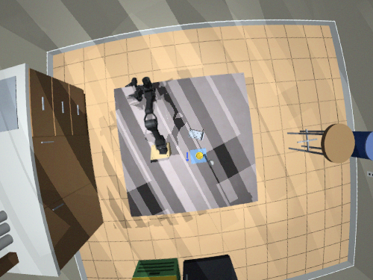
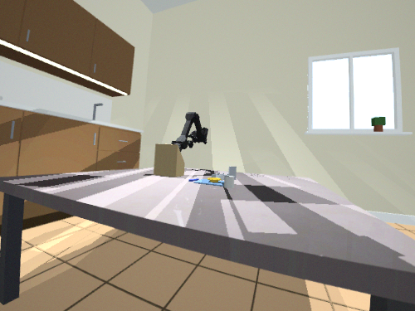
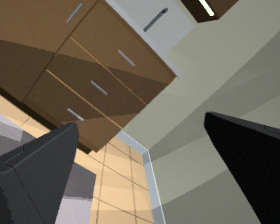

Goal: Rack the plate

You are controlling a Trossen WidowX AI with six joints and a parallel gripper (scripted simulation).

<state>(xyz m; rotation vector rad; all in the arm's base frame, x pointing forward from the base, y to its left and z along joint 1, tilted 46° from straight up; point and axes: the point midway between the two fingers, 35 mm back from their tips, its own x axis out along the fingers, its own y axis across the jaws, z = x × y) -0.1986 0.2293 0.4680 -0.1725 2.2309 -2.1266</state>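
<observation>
The plate lies 57 cm ahead of my gripper tip, 56 cm to the right of it and 26 cm below it. Also, from my gripper tip: dish rack (54 cm ahead, 37 cm to the right, 26 cm below); blue utensil (45 cm ahead, 58 cm to the right, 28 cm below).
</observation>
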